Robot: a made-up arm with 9 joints. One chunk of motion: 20 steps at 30 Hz.
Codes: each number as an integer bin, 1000 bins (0 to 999) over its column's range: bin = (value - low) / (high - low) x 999, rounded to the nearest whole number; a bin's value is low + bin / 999 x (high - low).
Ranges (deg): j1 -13..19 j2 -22..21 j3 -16..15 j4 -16..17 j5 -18..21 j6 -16..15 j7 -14..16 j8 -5..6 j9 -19..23
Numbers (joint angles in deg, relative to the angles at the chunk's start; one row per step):
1: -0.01 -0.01 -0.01 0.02 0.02 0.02 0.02 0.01 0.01
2: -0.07 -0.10 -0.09 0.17 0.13 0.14 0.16 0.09 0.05
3: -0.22 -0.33 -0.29 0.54 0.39 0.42 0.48 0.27 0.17
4: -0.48 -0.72 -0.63 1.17 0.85 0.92 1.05 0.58 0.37
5: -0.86 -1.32 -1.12 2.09 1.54 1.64 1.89 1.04 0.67
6: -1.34 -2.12 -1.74 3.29 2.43 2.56 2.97 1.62 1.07
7: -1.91 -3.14 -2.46 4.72 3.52 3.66 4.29 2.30 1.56
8: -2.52 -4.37 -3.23 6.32 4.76 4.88 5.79 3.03 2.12
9: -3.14 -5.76 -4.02 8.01 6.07 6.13 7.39 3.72 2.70
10: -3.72 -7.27 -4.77 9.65 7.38 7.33 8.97 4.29 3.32
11: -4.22 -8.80 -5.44 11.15 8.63 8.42 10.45 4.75 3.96
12: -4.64 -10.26 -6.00 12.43 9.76 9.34 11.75 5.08 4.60
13: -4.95 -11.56 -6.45 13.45 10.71 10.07 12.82 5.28 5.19
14: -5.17 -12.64 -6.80 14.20 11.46 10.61 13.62 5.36 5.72
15: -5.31 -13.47 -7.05 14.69 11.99 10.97 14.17 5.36 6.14
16: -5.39 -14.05 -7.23 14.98 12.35 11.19 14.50 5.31 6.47
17: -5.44 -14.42 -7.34 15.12 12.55 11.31 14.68 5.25 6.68
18: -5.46 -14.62 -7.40 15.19 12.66 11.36 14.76 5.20 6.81
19: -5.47 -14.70 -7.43 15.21 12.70 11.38 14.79 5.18 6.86
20: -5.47 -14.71 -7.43 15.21 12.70 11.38 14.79 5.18 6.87
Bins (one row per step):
1: 406 511 515 485 462 516 467 455 452
2: 404 509 513 490 464 520 472 462 453
3: 399 503 506 501 471 529 482 479 456
4: 391 494 495 520 483 545 501 507 461
5: 379 480 480 548 501 568 529 549 468
6: 364 462 460 584 523 598 565 601 477
7: 346 438 436 627 551 634 609 663 489
8: 327 410 412 676 583 673 659 729 502
9: 308 377 386 727 617 713 712 792 516
10: 290 342 362 776 650 752 765 844 531
11: 274 307 340 822 682 787 814 885 546
12: 261 273 322 861 711 817 857 915 561
13: 251 243 308 892 735 840 893 934 575
14: 244 217 296 914 755 858 920 941 588
15: 240 198 288 929 768 869 938 941 598
16: 238 185 283 938 777 876 949 936 606
17: 236 176 279 942 783 880 955 931 611
18: 235 171 277 944 785 882 958 926 614
19: 235 170 276 945 786 882 959 925 615
20: 235 169 276 945 786 882 959 925 615

